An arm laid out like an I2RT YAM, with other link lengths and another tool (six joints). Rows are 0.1 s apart.
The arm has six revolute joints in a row. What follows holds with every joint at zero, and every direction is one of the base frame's. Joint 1 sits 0.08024 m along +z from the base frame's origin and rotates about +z. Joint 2 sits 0.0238 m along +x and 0.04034 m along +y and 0.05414 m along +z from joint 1 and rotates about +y. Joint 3 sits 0.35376 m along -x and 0.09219 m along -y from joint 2 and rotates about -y. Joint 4 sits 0.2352 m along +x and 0.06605 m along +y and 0.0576 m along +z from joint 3 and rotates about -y. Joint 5 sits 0.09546 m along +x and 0.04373 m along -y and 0.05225 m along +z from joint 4 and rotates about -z. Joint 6 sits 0.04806 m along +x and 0.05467 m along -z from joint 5 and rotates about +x. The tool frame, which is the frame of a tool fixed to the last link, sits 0.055 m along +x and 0.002 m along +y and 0.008 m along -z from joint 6; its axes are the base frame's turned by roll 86.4, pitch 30.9 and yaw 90 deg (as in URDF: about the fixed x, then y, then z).
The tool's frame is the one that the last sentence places.
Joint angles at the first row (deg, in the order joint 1, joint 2, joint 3, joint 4, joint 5, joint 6):
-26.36 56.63 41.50 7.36 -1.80 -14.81
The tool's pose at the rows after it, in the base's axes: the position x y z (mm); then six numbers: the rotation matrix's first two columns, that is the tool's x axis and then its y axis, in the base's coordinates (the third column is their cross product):
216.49 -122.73 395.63 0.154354 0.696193 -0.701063 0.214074 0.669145 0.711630
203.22 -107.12 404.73 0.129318 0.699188 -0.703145 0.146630 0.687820 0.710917
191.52 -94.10 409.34 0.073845 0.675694 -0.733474 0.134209 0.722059 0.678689
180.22 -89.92 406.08 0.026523 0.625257 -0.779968 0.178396 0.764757 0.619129
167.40 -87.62 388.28 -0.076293 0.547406 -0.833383 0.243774 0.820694 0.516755
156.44 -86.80 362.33 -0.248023 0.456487 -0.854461 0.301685 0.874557 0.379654
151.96 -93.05 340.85 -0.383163 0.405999 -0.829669 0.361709 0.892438 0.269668
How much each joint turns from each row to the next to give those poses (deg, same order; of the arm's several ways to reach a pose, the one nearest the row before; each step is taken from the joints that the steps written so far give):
0.07 -3.64 -0.52 -0.60 -6.84 0.18
0.57 -3.65 0.36 -2.17 -3.27 0.05
1.31 -2.71 2.12 -6.12 -1.26 -2.97
0.60 -1.81 1.68 -6.42 1.30 -5.00
0.00 -1.49 0.49 -7.77 1.11 -7.97
0.01 0.17 0.72 -9.64 1.35 -9.80
-0.26 2.15 0.45 -6.29 3.32 -6.32

